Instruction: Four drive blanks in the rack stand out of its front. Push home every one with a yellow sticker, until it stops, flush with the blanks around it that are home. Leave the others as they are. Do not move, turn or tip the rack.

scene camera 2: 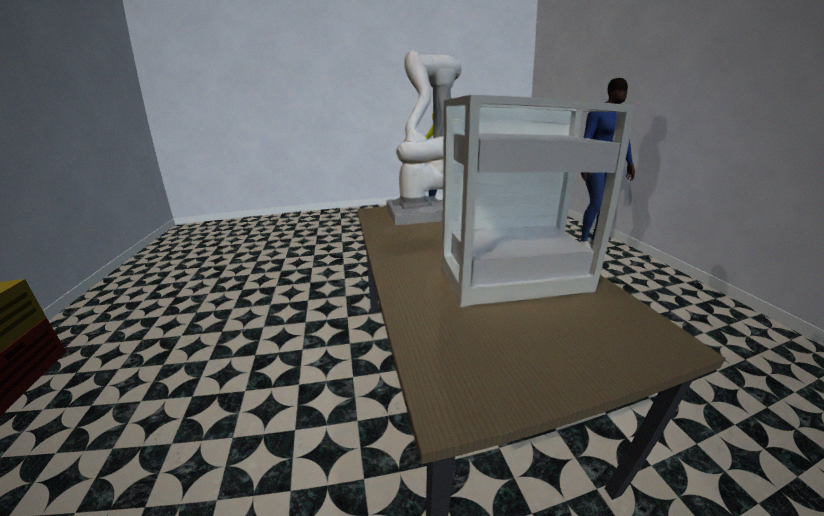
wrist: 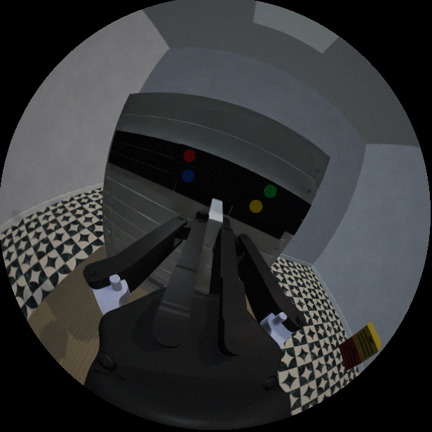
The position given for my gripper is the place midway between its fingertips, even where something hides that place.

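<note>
In the wrist view I see a rack (wrist: 171,153), and my gripper (wrist: 214,208) is visible there too. Scene camera 2 gives me the rack (scene camera 2: 507,184) as well.
</note>
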